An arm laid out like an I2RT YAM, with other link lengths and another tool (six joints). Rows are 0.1 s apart.
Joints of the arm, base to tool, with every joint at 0 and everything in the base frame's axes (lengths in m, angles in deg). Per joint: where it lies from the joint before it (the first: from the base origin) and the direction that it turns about. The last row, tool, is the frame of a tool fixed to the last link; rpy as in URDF.
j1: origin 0 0 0.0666 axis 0 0 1
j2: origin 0.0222 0.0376 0.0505 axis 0 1 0
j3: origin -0.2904 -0.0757 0 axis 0 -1 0
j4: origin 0.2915 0.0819 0.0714 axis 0 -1 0
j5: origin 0.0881 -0.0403 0.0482 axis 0 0 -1
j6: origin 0.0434 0 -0.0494 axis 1 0 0
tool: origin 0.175 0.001 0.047 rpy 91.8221 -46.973 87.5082
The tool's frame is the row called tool.
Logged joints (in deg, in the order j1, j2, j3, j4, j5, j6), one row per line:
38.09, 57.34, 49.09, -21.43, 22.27, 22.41
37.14, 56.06, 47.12, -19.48, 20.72, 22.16
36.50, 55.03, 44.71, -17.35, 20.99, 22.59
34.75, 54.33, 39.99, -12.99, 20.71, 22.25
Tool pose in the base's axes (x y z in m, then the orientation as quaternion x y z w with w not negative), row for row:
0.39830, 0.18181, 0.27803, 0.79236, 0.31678, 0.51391, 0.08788
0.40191, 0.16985, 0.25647, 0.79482, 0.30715, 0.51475, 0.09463
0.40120, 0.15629, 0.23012, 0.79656, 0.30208, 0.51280, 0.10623
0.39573, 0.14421, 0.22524, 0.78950, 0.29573, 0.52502, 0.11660
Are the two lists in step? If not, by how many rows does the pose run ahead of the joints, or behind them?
The pose runs 2 rows ahead of the joints: the pose in row i belongs to the joints in row i + 2.
